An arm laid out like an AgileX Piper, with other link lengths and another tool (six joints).
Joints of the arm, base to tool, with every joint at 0 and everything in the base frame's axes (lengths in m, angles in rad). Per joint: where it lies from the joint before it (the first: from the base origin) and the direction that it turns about. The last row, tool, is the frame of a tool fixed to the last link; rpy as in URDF.
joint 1: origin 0 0 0.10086 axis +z
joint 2: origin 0 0 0 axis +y
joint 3: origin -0.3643 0 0.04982 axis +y
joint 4: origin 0.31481 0 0.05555 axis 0.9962 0 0.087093
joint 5: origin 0 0 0 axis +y
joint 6: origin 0.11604 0 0.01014 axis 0.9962 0 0.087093
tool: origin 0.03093 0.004 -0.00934 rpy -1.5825 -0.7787 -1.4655
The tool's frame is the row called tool.
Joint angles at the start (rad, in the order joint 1, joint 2, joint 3, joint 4, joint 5, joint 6):
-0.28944, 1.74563, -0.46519, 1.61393, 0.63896, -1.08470
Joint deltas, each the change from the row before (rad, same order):
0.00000, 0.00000, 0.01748, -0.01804, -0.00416, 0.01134
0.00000, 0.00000, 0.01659, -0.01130, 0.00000, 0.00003
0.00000, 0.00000, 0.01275, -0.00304, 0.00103, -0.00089
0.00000, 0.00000, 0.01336, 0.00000, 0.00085, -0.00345
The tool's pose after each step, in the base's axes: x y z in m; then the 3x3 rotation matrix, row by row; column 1 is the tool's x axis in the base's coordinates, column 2 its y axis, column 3 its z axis. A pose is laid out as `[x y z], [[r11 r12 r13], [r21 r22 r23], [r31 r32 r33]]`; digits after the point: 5 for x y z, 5 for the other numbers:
[0.29966 0.00936 0.05529], [[0.25770 -0.86854 0.42336], [-0.80019 0.05374 0.59734], [-0.54156 -0.49270 -0.68115]]
[0.29236 0.01145 0.05213], [[0.25689 -0.87732 0.40535], [-0.79691 0.04499 0.60242], [-0.54675 -0.47779 -0.68759]]
[0.28721 0.01308 0.05006], [[0.25350 -0.88306 0.39489], [-0.79415 0.04310 0.60619], [-0.55232 -0.46727 -0.69036]]
[0.28203 0.01469 0.04802], [[0.24977 -0.88821 0.38562], [-0.79169 0.04198 0.60948], [-0.55754 -0.45752 -0.69269]]

